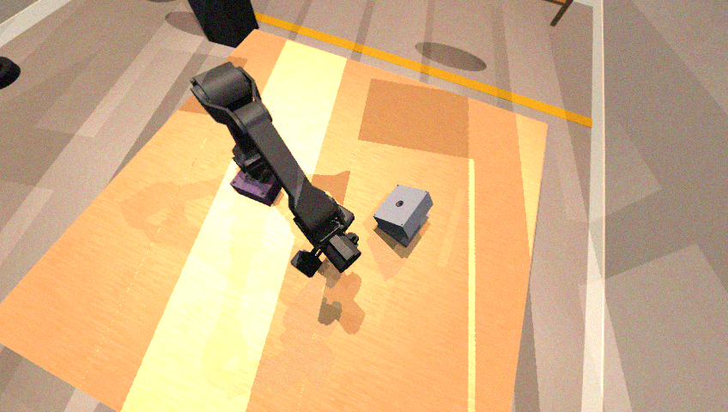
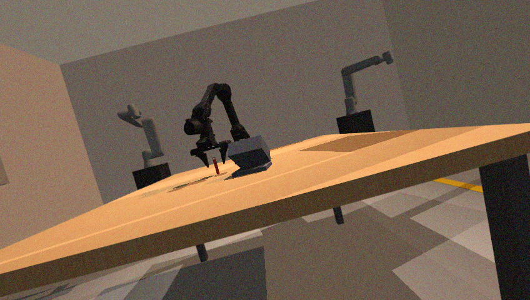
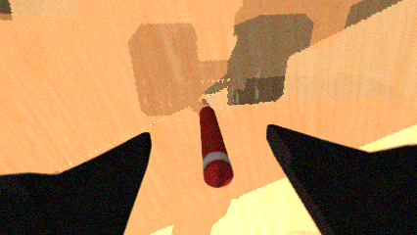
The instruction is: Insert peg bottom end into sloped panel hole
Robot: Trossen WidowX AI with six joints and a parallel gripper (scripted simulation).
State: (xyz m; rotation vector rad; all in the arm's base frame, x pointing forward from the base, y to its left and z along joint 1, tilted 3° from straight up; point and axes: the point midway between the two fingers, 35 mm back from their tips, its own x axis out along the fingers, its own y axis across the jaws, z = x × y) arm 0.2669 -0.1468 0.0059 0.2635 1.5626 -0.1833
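Now: the grey sloped panel 17 cm ahead of my gripper tip, 16 cm to the left of it and 3 cm above it. From my gripper tip the other things lie so: red round peg (2 cm above).
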